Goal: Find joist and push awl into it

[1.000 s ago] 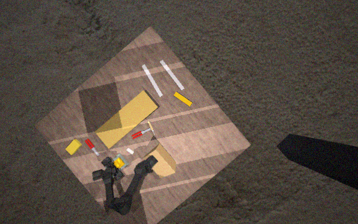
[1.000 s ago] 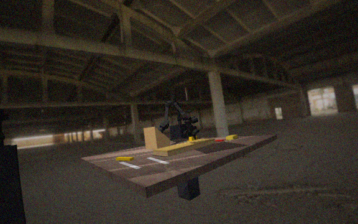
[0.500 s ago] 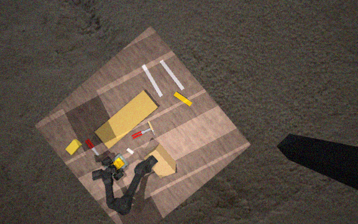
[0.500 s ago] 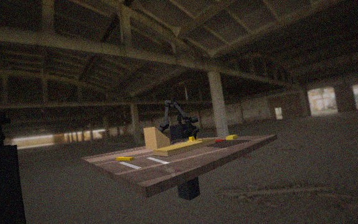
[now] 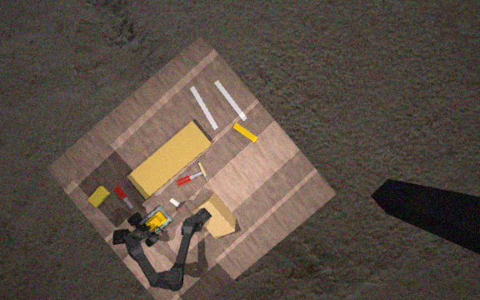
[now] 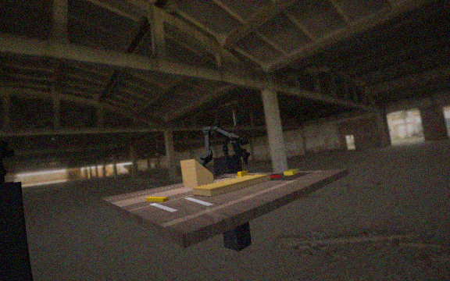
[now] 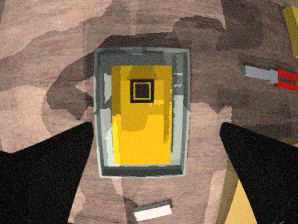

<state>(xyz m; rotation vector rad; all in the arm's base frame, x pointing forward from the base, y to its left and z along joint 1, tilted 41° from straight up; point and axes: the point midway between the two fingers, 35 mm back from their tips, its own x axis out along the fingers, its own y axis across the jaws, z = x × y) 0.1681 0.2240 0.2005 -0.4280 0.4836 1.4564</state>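
Right now the square indicator is 50 mm below my gripper tip, 30 mm to the left of it and 10 mm behind it. From my gripper tip the other things lie so: stud finder 60 mm below, 10 mm to the left, 10 mm behind; then small white piece 170 mm to the right, 100 mm below; then grey-green tray 100 mm below, 10 mm behind.
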